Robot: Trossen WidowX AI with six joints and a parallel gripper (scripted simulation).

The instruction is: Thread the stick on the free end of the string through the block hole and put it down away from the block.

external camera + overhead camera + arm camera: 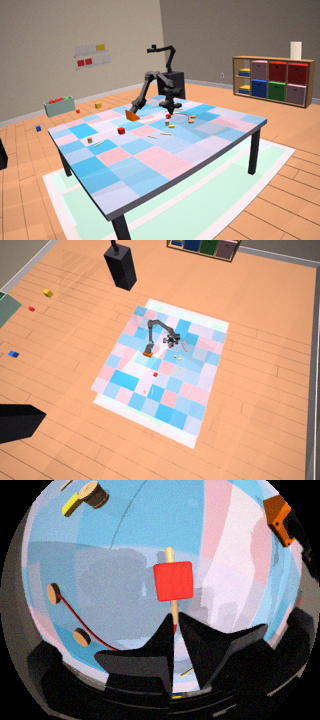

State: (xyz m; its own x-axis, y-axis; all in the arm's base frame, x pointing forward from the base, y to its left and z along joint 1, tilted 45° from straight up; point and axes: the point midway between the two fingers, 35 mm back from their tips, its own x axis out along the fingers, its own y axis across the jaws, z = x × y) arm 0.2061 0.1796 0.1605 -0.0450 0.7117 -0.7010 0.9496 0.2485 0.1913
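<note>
The yellow piece lies 180 mm ahead of my gripper tip, 140 mm to the right of it and 10 mm below it.
</note>
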